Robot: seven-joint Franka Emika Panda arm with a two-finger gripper.
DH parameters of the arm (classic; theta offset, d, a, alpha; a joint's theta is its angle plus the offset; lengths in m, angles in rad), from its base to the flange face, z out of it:
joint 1: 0 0.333 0 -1.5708
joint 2: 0 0 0 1.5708
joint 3: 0 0.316 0.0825 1.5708
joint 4: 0 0 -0.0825 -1.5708
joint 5: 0 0.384 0 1.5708
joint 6: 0 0 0.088 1.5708
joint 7: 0 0.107 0 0
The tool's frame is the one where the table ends.
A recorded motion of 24 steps. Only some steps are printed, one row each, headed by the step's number.
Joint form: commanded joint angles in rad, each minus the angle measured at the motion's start. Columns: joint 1, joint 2, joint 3, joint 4, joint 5, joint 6, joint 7.
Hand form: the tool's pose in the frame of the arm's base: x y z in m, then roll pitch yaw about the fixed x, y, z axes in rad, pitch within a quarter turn. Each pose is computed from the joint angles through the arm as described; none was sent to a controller.
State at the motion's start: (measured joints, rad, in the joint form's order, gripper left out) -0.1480 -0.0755 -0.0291 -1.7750 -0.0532 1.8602 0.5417
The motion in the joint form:
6: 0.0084 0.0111 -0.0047 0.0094 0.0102 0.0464 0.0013
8: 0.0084 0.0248 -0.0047 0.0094 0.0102 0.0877 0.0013
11: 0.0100 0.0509 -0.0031 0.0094 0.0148 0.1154 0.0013
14: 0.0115 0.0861 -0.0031 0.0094 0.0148 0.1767 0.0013
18: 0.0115 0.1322 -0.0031 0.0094 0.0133 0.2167 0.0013
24: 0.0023 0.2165 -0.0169 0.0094 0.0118 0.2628 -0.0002
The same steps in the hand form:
6: 0.5524 -0.1004 0.5988 -3.0695 -0.1965 -0.7137
8: 0.5595 -0.1014 0.5955 -3.0552 -0.2203 -0.7150
11: 0.5688 -0.1004 0.5836 -3.0510 -0.2197 -0.7123
14: 0.5825 -0.1013 0.5699 -3.0378 -0.2424 -0.7115
18: 0.5960 -0.1031 0.5468 -3.0434 -0.2385 -0.7083
24: 0.6132 -0.1195 0.5002 -3.0685 -0.2086 -0.7218

